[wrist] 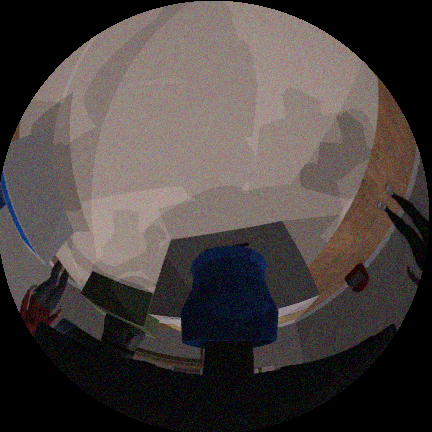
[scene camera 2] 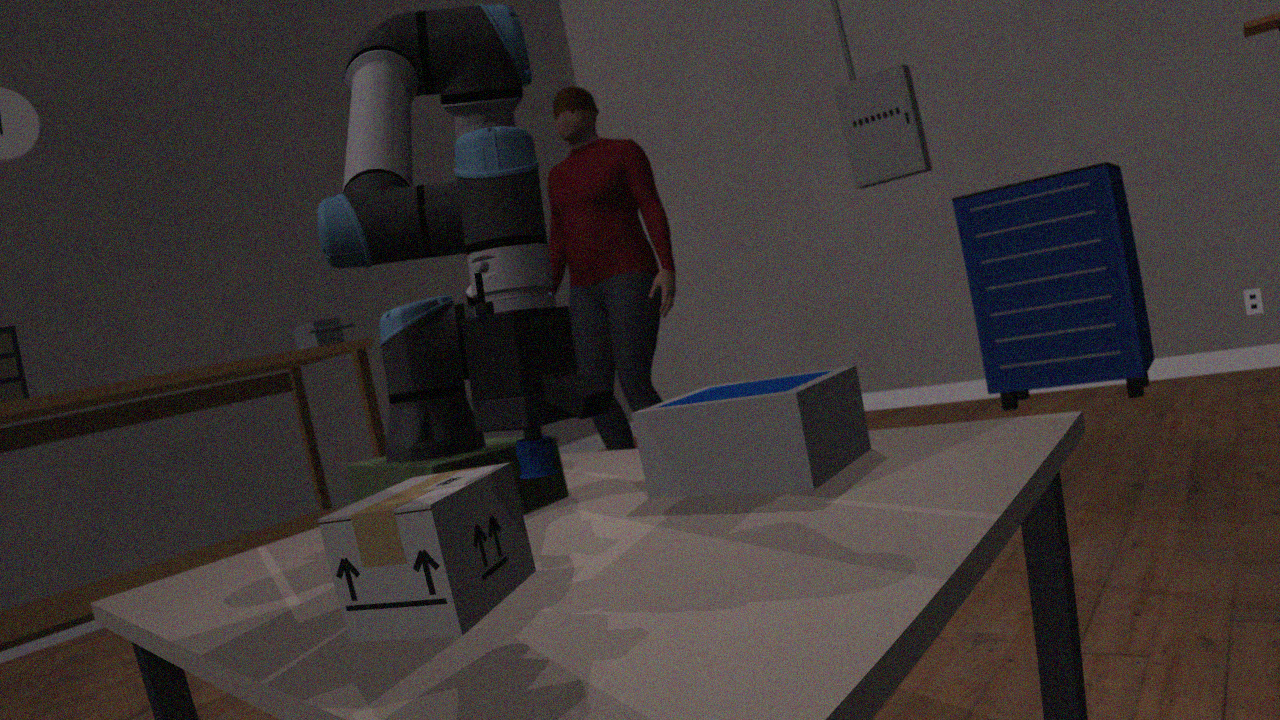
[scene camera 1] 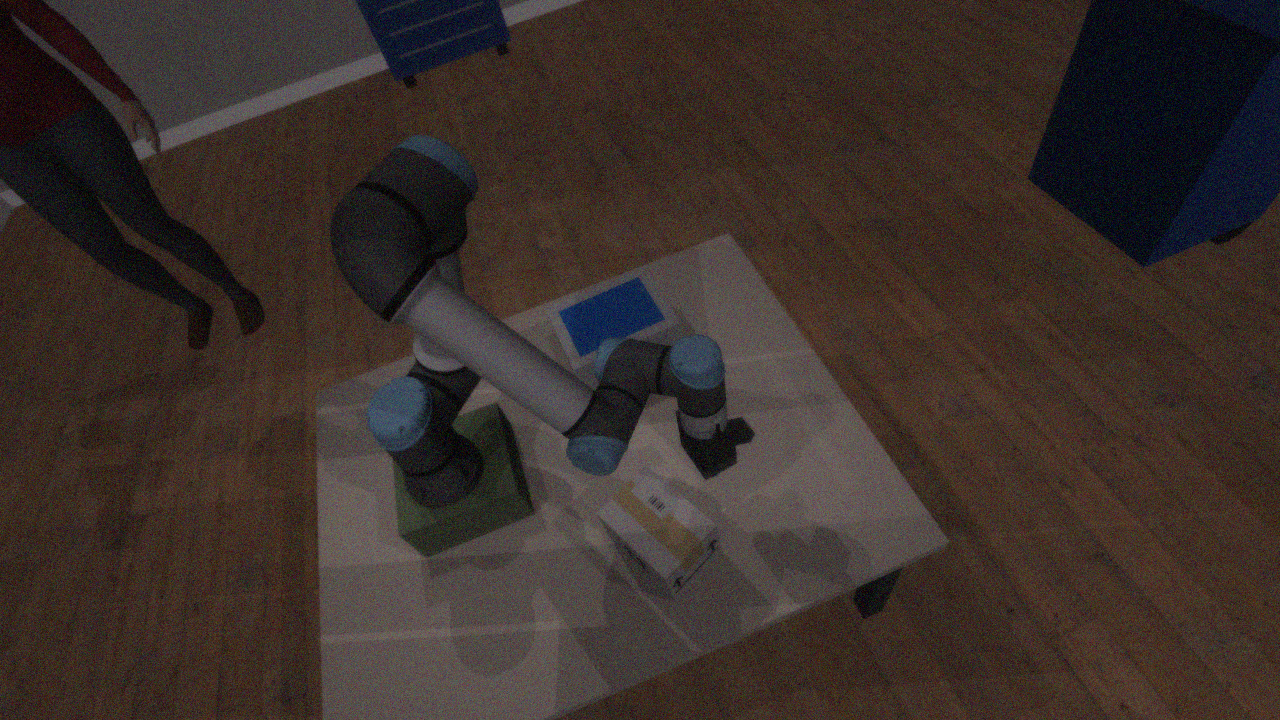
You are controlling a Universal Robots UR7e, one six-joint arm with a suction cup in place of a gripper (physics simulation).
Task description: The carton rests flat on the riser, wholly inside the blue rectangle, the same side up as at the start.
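Frame: origin at the arm's base, x right, y ahead, z up, level; millimetres.
Where they show: hand, its tool point: (wrist: 228, 273) (scene camera 2: 538, 474); arm's base, origin of its link: (wrist: 125, 324) (scene camera 2: 436, 453) (scene camera 1: 446, 473).
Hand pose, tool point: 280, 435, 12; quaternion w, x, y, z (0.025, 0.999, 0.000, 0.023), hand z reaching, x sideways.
Things, the pixels of their top centre, and the offset from my tool point, as dx, dy, dz. Level surfaces: height alone.
- carton, centre of its top: (scene camera 2: 420, 489) (wrist: 236, 328) (scene camera 1: 655, 519) +30, -131, +1
- grey riser, centre of its top: (scene camera 2: 745, 389) (scene camera 1: 610, 315) -440, +15, +0
- blue rectangle, centre of its top: (scene camera 2: 745, 389) (scene camera 1: 610, 315) -440, +15, +0
- table, height of its surface: dz -120
The carton (scene camera 1: 657, 528) (scene camera 2: 483, 541) (wrist: 290, 270) stands on the table, arrows on its sides pointing up and its taped, labelled top facing up. The grey riser (scene camera 1: 562, 335) (scene camera 2: 729, 452) (wrist: 37, 200) stands apart from it, towards the back in the first scene view. The blue rectangle (scene camera 1: 613, 315) (scene camera 2: 747, 388) covers most of the riser's top and has nothing on it. My suction gripper (scene camera 1: 708, 454) (scene camera 2: 537, 461) (wrist: 229, 260) is open, off and empty. Its blue cup points down beside the carton, apart from it, and hides part of one carton side in the wrist view.
The arm's base stands on a green block (scene camera 1: 465, 528) (wrist: 117, 300) on the table (scene camera 1: 393, 662) (scene camera 2: 760, 644). A person in red (scene camera 1: 53, 71) (scene camera 2: 599, 205) stands on the floor beyond the table. A blue drawer cabinet (scene camera 1: 438, 31) (scene camera 2: 1047, 286) stands by the wall.
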